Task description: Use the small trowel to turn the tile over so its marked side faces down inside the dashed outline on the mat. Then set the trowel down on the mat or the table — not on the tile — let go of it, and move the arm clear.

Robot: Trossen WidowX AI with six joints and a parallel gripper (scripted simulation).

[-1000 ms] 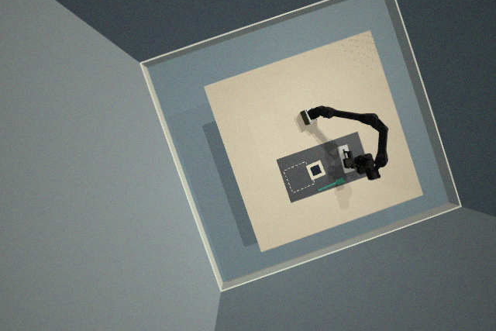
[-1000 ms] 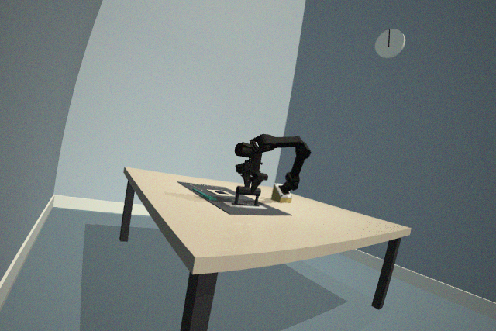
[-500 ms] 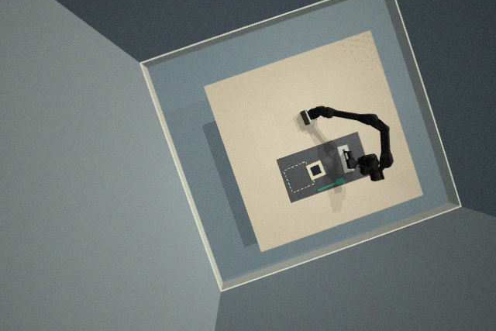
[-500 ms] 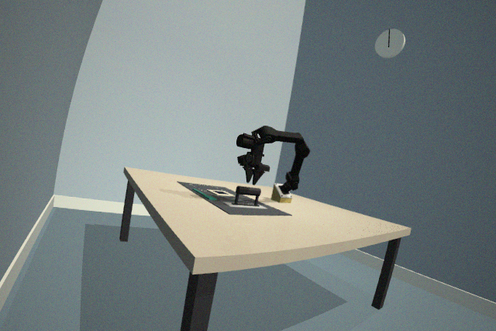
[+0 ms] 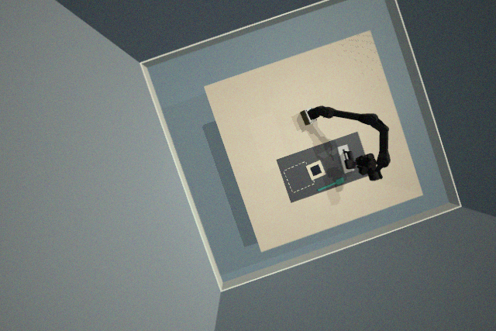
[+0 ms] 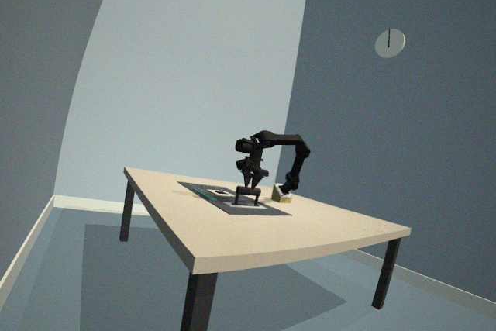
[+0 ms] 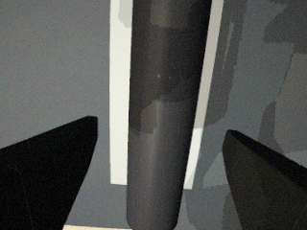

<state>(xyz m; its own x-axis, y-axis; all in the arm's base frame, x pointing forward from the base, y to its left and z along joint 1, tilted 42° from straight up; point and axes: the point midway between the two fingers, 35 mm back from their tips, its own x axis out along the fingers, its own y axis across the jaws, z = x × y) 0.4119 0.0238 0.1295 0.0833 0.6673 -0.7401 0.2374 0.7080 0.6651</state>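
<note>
Now: gripper tip 50 mm above the small trowel and 20 mm short of it. Also, from my gripper tip: dark mat (170 mm to the right, 100 mm below, 20 mm behind); tile (240 mm to the right, 80 mm below, 40 mm behind); thin teal tool (170 mm to the right, 120 mm ahead, 80 mm below).
</note>
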